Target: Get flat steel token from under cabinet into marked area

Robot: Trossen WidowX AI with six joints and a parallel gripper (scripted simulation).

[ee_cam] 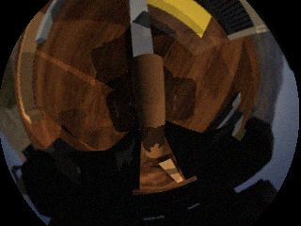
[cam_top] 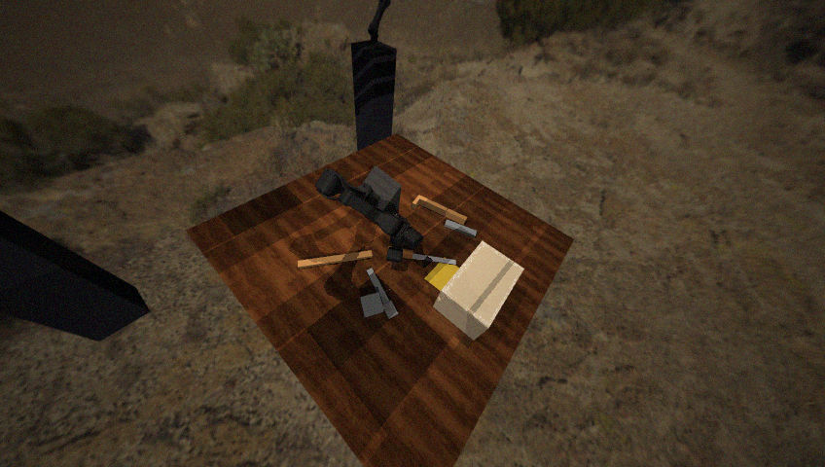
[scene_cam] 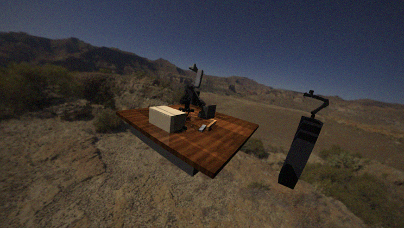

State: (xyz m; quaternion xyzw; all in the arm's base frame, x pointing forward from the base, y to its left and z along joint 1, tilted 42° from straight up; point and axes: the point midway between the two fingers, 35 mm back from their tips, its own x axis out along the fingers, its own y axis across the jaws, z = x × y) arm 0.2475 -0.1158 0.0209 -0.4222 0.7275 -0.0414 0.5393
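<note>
The grey scraper is 180 mm to the right of my gripper tip and 110 mm ahead of it. Also, from my gripper tip: steel token 300 mm ahead, 30 mm to the left, 10 mm below; then wooden stick 200 mm to the right, 160 mm behind; then grey block 240 mm to the right, 100 mm ahead, 10 mm above.
</note>
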